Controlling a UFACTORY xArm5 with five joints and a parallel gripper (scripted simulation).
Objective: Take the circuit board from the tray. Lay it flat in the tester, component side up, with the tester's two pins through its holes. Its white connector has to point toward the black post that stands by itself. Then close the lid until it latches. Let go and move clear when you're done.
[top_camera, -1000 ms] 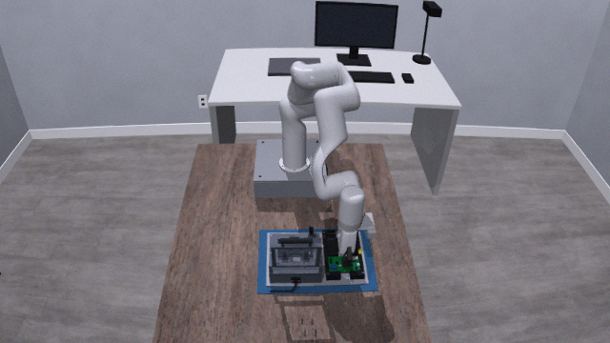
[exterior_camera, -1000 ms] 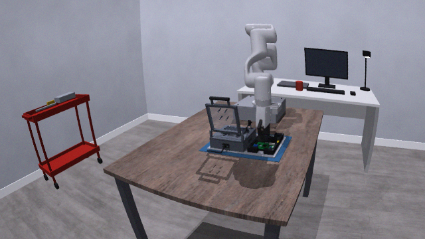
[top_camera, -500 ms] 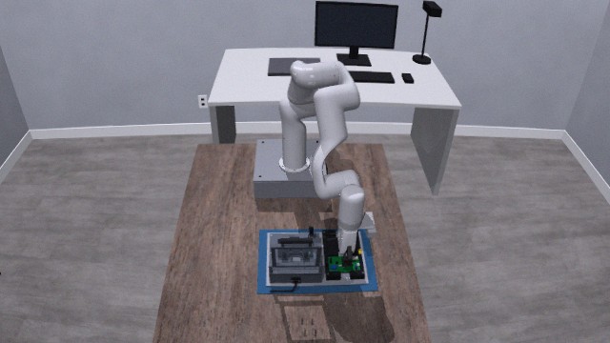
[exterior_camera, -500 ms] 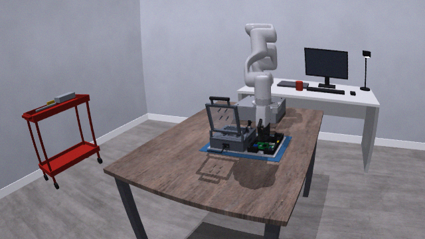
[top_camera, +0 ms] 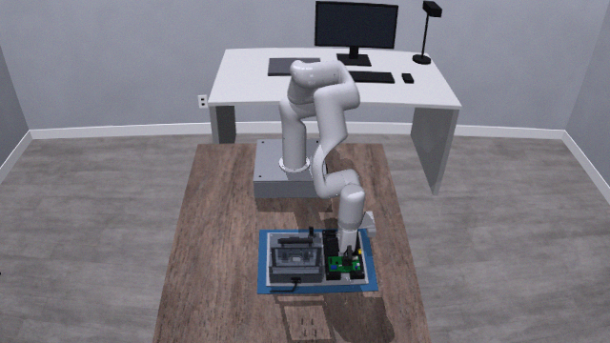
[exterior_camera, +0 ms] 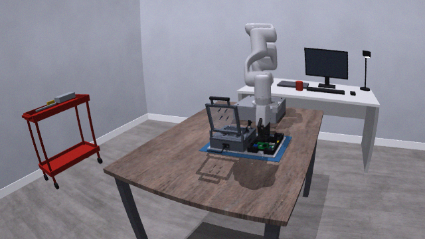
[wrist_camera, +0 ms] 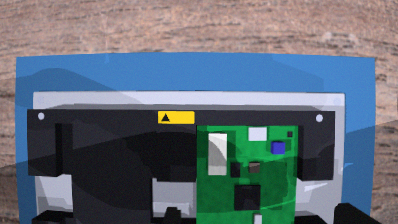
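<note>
The green circuit board is 60 mm below my hand. Round my hand: clear lid (170 mm to the right, 110 mm above, 80 mm ahead); then grey tester (130 mm to the right, 40 mm above, 10 mm behind).
</note>
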